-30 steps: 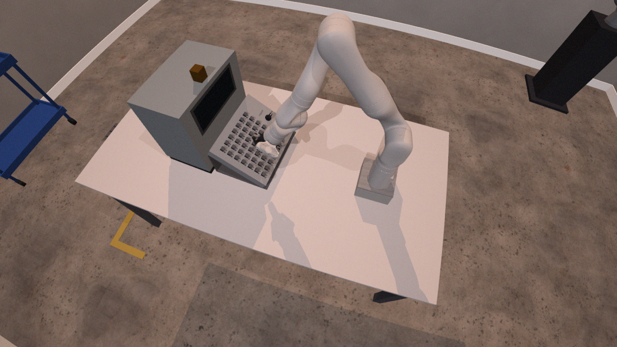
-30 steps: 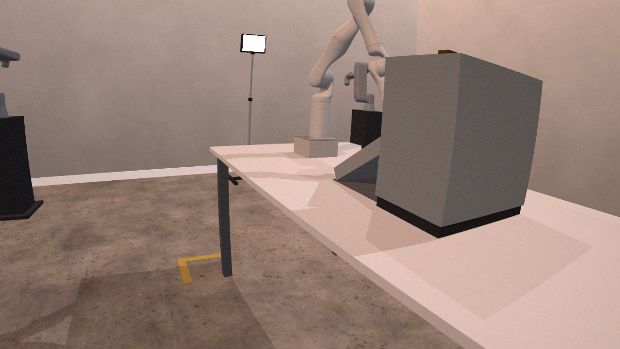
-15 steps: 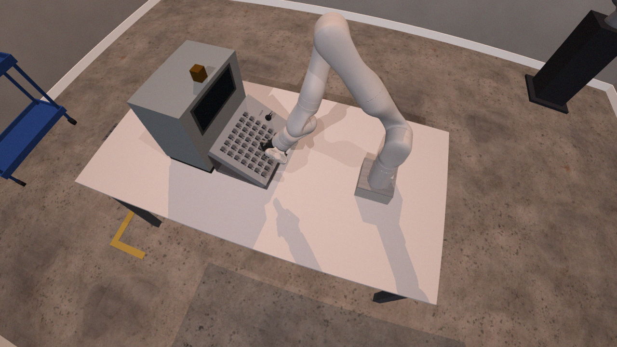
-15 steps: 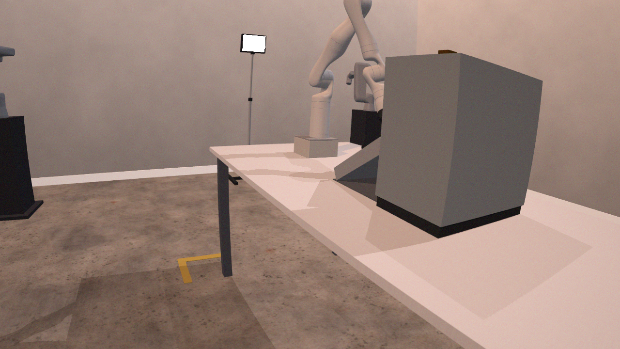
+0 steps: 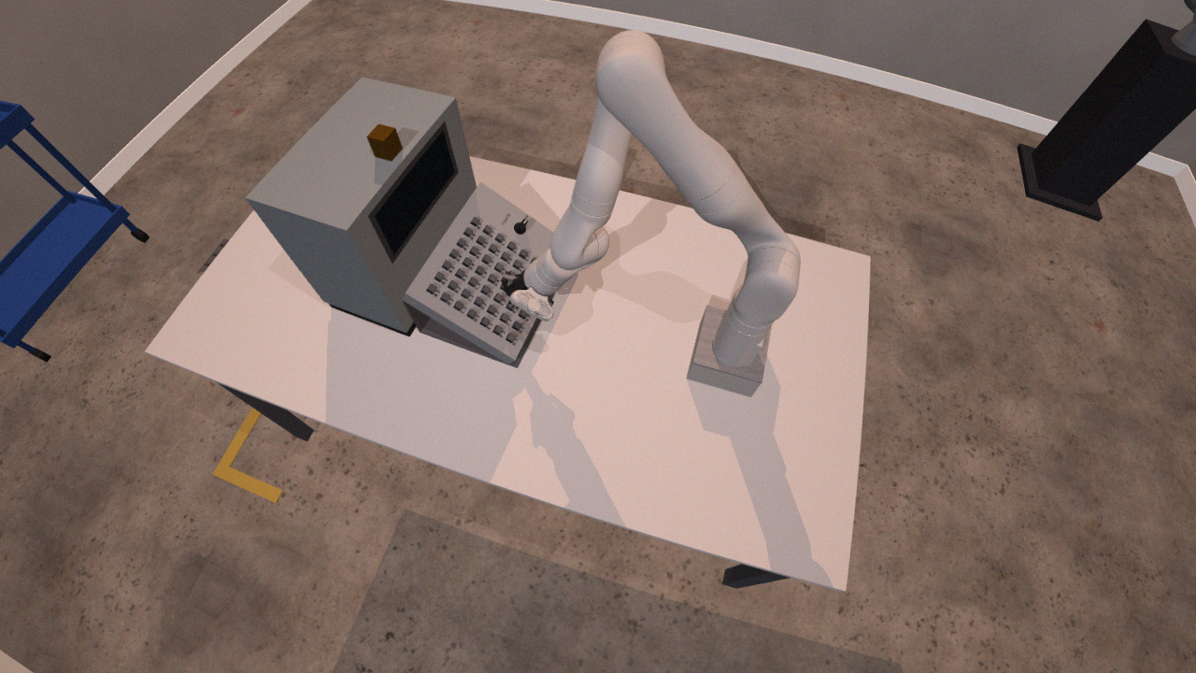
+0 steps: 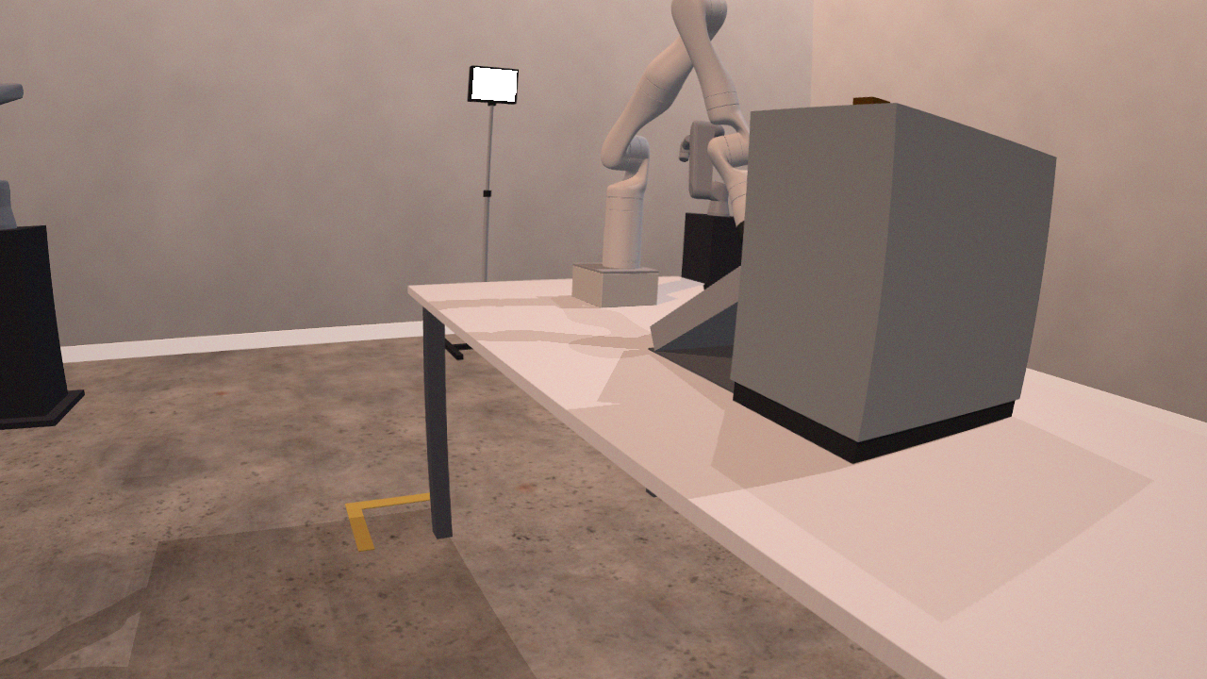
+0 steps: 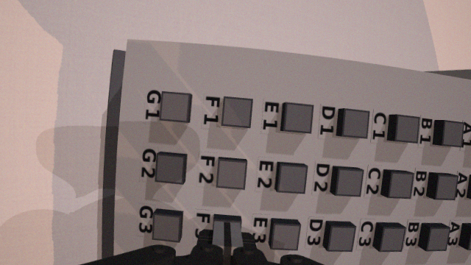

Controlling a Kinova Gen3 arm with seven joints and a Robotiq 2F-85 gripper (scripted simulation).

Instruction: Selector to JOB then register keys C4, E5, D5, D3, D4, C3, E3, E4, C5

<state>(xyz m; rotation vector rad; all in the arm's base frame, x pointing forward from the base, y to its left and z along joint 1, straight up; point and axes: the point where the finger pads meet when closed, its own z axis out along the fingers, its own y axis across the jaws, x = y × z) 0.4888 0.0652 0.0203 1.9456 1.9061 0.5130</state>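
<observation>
Right now my hand is 5 cm short of the key E3 and 1 cm above it. From my hand the other things lie so: key E5: 4 cm ahead, 7 cm to the right, 1 cm below; then key D3: 8 cm ahead, 1 cm above; then key D5: 7 cm ahead, 7 cm to the right, 1 cm above.
</observation>
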